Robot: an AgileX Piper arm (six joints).
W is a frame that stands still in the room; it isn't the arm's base.
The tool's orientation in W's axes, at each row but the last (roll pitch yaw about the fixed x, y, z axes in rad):
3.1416 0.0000 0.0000
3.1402 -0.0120 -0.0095
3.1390 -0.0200 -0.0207
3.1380 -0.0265 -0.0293
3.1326 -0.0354 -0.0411
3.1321 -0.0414 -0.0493
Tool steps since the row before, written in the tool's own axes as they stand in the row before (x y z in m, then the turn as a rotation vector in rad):
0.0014 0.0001 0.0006 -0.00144 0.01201 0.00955
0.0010 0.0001 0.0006 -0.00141 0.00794 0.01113
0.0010 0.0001 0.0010 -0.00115 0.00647 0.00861
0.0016 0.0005 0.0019 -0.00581 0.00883 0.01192
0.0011 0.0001 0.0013 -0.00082 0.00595 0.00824
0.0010 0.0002 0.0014 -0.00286 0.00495 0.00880
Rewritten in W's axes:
0.0014 -0.0001 -0.0006 -0.00144 -0.01201 -0.00955
0.0010 -0.0001 -0.0006 -0.00135 -0.00794 -0.01114
0.0010 -0.0001 -0.0010 -0.00111 -0.00647 -0.00861
0.0016 -0.0006 -0.0019 -0.00575 -0.00871 -0.01204
0.0011 -0.0002 -0.0013 -0.00078 -0.00600 -0.00821
0.0010 -0.0003 -0.0014 -0.00274 -0.00490 -0.00886

